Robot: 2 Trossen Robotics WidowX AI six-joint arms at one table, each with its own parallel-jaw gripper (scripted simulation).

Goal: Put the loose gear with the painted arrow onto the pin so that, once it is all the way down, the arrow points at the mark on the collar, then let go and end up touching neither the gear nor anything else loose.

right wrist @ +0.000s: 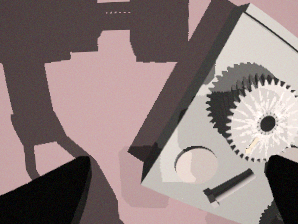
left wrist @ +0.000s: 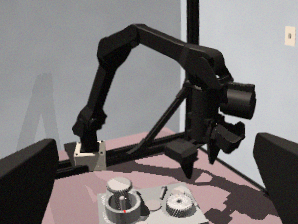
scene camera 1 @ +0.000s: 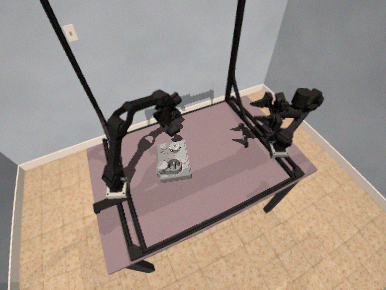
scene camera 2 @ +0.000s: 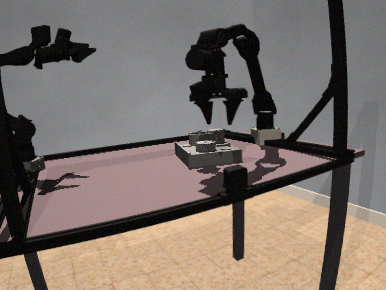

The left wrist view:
my left gripper: 158, 148
my right gripper: 200, 170
